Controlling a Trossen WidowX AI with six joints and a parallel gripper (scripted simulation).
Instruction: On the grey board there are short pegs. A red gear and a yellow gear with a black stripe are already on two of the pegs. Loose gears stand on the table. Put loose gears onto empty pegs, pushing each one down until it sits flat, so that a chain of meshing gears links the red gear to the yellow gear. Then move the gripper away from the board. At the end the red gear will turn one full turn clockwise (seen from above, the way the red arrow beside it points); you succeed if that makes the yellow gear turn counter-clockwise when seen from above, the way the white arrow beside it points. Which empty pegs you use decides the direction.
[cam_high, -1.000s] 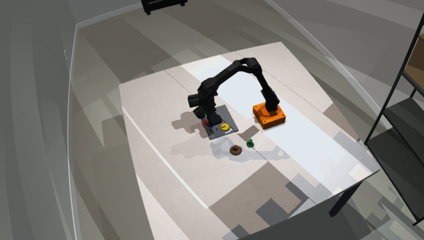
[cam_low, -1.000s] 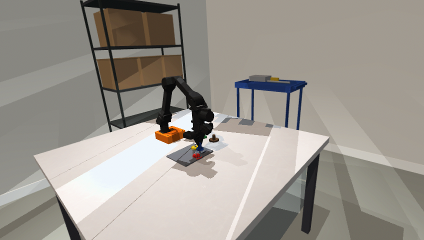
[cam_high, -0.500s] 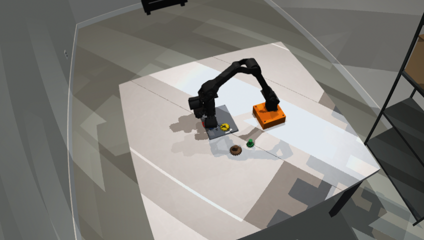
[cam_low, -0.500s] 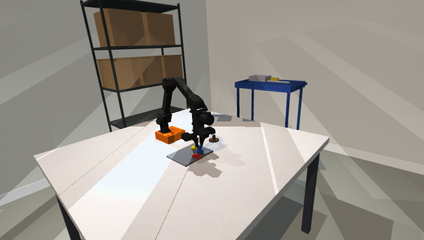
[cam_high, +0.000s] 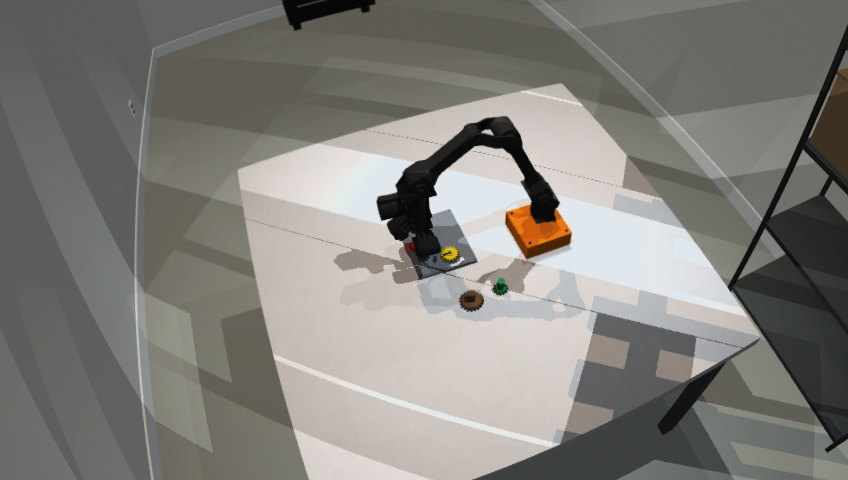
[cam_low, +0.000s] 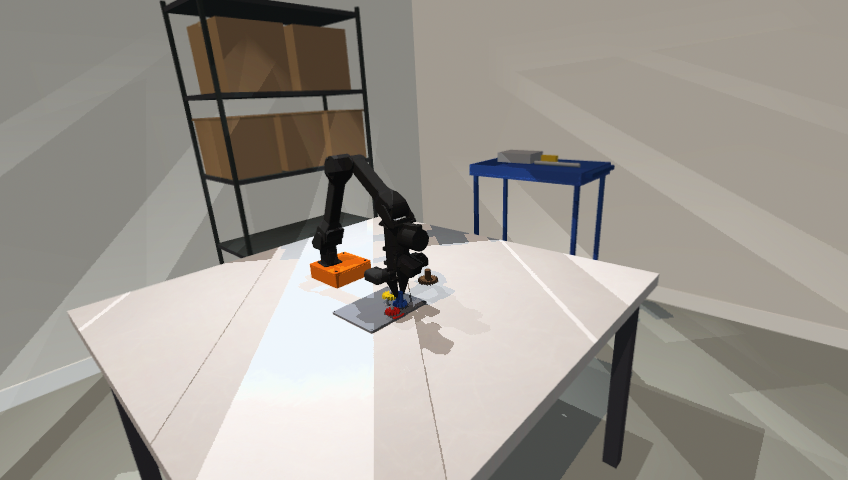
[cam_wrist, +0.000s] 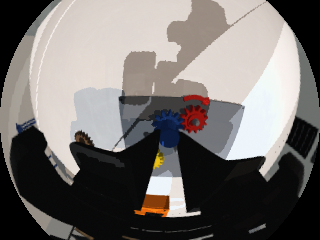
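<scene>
Now: the red gear 1 cm ahead of my gripper tip, 3 cm to the right of it and 3 cm below it. Round my gripper tip: red arrow: 4 cm ahead, 3 cm to the right, 4 cm below; blue gear: 1 cm below; yellow gear: 7 cm behind, 2 cm to the left, 3 cm below.
</scene>
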